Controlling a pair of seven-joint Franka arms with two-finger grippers.
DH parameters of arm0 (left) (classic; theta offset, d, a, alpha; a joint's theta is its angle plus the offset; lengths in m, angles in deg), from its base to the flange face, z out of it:
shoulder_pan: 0 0.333 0 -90
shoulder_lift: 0 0 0 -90
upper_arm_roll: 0 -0.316 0.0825 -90
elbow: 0 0 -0.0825 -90
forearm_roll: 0 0.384 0 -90
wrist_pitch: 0 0 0.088 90
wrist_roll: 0 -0.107 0 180
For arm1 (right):
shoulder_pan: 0 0.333 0 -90
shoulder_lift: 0 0 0 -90
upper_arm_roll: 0 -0.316 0.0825 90
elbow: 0 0 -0.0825 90
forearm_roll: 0 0.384 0 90
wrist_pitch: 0 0 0.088 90
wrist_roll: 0 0.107 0 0
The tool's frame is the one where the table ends.
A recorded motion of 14 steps. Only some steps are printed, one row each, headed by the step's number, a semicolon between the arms.
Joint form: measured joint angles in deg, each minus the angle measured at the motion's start. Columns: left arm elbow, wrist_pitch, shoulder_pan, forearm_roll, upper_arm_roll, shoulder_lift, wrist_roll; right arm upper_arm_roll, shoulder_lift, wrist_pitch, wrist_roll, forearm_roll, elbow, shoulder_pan.
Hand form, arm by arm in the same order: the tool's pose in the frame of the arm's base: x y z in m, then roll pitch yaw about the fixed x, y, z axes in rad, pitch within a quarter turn. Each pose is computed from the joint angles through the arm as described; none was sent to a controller.
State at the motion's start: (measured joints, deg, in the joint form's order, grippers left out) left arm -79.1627 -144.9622 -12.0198 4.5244 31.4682 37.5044 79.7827; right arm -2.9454 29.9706 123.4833 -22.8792 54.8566 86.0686 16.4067
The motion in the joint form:
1: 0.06 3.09 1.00 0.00 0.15 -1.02 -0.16; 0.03 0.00 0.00 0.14 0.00 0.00 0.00
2: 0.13 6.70 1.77 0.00 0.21 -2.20 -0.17; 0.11 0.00 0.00 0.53 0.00 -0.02 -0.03
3: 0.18 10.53 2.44 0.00 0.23 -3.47 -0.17; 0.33 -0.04 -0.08 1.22 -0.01 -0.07 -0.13
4: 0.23 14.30 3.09 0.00 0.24 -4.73 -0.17; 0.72 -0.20 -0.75 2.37 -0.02 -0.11 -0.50
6: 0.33 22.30 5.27 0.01 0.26 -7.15 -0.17; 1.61 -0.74 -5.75 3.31 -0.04 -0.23 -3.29
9: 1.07 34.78 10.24 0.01 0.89 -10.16 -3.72; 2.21 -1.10 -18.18 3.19 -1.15 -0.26 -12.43
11: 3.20 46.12 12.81 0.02 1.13 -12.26 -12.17; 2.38 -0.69 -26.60 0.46 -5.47 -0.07 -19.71
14: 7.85 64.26 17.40 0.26 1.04 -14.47 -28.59; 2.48 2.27 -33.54 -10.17 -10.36 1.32 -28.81
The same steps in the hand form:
1: 0.6223 -0.4309 0.4408 2.5694 0.1474 0.7326; 0.6700 0.2634 0.3931 -2.3051 -0.2065 0.1259
2: 0.6221 -0.4220 0.4479 2.6124 0.1448 0.7368; 0.6705 0.2623 0.3933 -2.3048 -0.2019 0.1196
3: 0.6203 -0.4137 0.4553 2.6586 0.1417 0.7399; 0.6718 0.2591 0.3940 -2.3046 -0.1940 0.1077
4: 0.6181 -0.4052 0.4626 2.7043 0.1387 0.7435; 0.6736 0.2520 0.3956 -2.3023 -0.1758 0.0905
6: 0.6177 -0.3778 0.4753 2.8054 0.1351 0.7673; 0.6790 0.2174 0.3989 -2.2859 -0.1220 0.0804
9: 0.6211 -0.3212 0.4934 2.9535 0.1295 0.7684; 0.6838 0.1196 0.3947 -2.2448 -0.0012 0.0798
11: 0.6138 -0.2858 0.5155 3.0614 0.1328 0.6553; 0.6757 0.0393 0.3802 -2.2565 0.0641 0.1165
14: 0.6015 -0.2177 0.5504 -3.0820 0.2127 0.4502; 0.6529 -0.0621 0.3286 -2.2377 0.0810 0.1923

